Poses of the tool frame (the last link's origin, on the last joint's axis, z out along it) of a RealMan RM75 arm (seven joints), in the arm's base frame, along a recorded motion.
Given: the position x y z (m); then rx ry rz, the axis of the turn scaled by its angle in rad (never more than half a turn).
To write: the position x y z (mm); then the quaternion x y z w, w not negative. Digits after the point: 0 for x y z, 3 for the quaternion.
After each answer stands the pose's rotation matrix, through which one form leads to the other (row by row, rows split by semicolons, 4 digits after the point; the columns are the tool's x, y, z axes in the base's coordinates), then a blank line. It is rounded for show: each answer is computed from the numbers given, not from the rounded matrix.
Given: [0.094 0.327 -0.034 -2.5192 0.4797 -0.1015]
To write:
[94 327 -34 -0.941 0.179 -0.038 0.284]
0.9329 -0.3159 0.1731; -0.3589 -0.7749 0.5203; -0.0303 -0.5475 -0.8363

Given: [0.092 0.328 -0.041 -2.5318 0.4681 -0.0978]
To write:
[92 328 -41 -0.944 0.174 -0.036 0.279]
0.9365 -0.3090 0.1661; -0.3496 -0.7837 0.5134; -0.0285 -0.5389 -0.8419

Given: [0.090 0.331 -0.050 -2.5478 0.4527 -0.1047]
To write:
[90 331 -50 -0.947 0.168 -0.039 0.272]
0.9404 -0.2972 0.1653; -0.3396 -0.7950 0.5026; -0.0180 -0.5288 -0.8486

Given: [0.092 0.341 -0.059 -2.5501 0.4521 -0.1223]
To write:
[92 341 -59 -0.947 0.168 -0.045 0.271]
0.9395 -0.2932 0.1769; -0.3424 -0.7968 0.4979; -0.0050 -0.5284 -0.8490

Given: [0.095 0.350 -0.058 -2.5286 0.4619 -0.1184]
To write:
[95 350 -58 -0.943 0.172 -0.044 0.280]
0.9367 -0.3003 0.1800; -0.3498 -0.7834 0.5138; -0.0133 -0.5442 -0.8388

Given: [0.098 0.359 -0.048 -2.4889 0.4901 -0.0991]
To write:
[98 359 -48 -0.936 0.184 -0.037 0.297]
0.9293 -0.3230 0.1793; -0.3673 -0.7557 0.5422; -0.0397 -0.5697 -0.8209

